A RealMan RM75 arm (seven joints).
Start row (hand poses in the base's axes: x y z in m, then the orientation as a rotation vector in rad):
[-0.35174, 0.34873, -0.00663, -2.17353, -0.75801, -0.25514]
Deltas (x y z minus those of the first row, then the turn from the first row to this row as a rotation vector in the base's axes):
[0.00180, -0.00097, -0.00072, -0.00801, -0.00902, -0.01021]
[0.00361, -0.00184, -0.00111, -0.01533, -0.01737, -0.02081]
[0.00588, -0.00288, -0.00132, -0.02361, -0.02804, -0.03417]
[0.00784, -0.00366, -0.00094, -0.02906, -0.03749, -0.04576]
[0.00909, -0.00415, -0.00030, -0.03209, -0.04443, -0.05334]
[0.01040, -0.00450, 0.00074, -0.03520, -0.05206, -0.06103]
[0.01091, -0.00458, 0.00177, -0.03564, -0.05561, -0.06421]
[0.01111, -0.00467, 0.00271, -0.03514, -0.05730, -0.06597]
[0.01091, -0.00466, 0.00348, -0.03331, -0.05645, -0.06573]
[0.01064, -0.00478, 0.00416, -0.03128, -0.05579, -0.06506]
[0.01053, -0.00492, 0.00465, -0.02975, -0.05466, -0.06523]
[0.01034, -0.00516, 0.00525, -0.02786, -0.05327, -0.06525]
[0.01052, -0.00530, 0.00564, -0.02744, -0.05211, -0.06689]
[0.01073, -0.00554, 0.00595, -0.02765, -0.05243, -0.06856]
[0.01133, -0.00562, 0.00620, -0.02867, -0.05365, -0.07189]
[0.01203, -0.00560, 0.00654, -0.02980, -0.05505, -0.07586]
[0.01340, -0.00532, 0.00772, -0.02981, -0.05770, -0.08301]
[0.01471, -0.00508, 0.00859, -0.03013, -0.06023, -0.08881]
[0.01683, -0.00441, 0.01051, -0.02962, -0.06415, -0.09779]
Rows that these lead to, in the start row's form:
[-0.34994, 0.34776, -0.00735, -2.18565, -0.75435, -0.26774]
[-0.34813, 0.34689, -0.00774, -2.19723, -0.74966, -0.28007]
[-0.34586, 0.34585, -0.00795, -2.21086, -0.74348, -0.29614]
[-0.34390, 0.34507, -0.00757, -2.22098, -0.73768, -0.31092]
[-0.34265, 0.34458, -0.00693, -2.22706, -0.73413, -0.32162]
[-0.34134, 0.34423, -0.00589, -2.23323, -0.73085, -0.33315]
[-0.34083, 0.34415, -0.00486, -2.23497, -0.72947, -0.33864]
[-0.34063, 0.34406, -0.00392, -2.23522, -0.72835, -0.34161]
[-0.34083, 0.34407, -0.00315, -2.23337, -0.72764, -0.34111]
[-0.34110, 0.34395, -0.00247, -2.23116, -0.72746, -0.34066]
[-0.34121, 0.34381, -0.00198, -2.22977, -0.72623, -0.33997]
[-0.34140, 0.34357, -0.00138, -2.22797, -0.72492, -0.33902]
[-0.34122, 0.34343, -0.00099, -2.22824, -0.72237, -0.33870]
[-0.34101, 0.34319, -0.00068, -2.22911, -0.72078, -0.33986]
[-0.34041, 0.34311, -0.00043, -2.23144, -0.71810, -0.34262]
[-0.33971, 0.34313, -0.00009, -2.23413, -0.71484, -0.34589]
[-0.33834, 0.34341, 0.00109, -2.23701, -0.70848, -0.35255]
[-0.33703, 0.34365, 0.00196, -2.23964, -0.70361, -0.35829]
[-0.33491, 0.34432, 0.00388, -2.24271, -0.69579, -0.36749]

